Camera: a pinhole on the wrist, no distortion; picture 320 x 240 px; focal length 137.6 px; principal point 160.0 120.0 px. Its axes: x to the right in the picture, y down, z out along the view. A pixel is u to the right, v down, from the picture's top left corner.
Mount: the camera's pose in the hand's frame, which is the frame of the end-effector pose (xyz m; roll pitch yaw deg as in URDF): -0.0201 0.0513 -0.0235 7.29 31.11 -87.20
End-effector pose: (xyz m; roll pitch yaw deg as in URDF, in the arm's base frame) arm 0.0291 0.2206 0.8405 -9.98 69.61 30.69
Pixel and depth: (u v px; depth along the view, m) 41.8 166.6 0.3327
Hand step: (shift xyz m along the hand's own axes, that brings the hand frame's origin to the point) 0.0461 0.1214 0.4190
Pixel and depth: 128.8 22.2 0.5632
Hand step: -0.4806 -0.1245 0.4773
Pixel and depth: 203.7 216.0 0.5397
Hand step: 0.3064 -0.3813 0.3872
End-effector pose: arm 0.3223 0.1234 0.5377 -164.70 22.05 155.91
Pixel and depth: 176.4 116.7 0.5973
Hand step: -0.0921 -0.3188 0.4454
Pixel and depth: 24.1 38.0 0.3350
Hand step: -0.2664 0.1641 0.4103
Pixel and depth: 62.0 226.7 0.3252
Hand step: 0.1878 0.0766 0.3997
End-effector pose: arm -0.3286 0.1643 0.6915 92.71 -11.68 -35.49
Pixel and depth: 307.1 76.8 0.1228
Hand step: -0.0654 -0.1239 0.0088
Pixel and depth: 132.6 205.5 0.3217
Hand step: 0.1432 -0.0640 0.3045
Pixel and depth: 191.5 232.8 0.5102
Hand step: 0.3486 -0.3200 0.3949
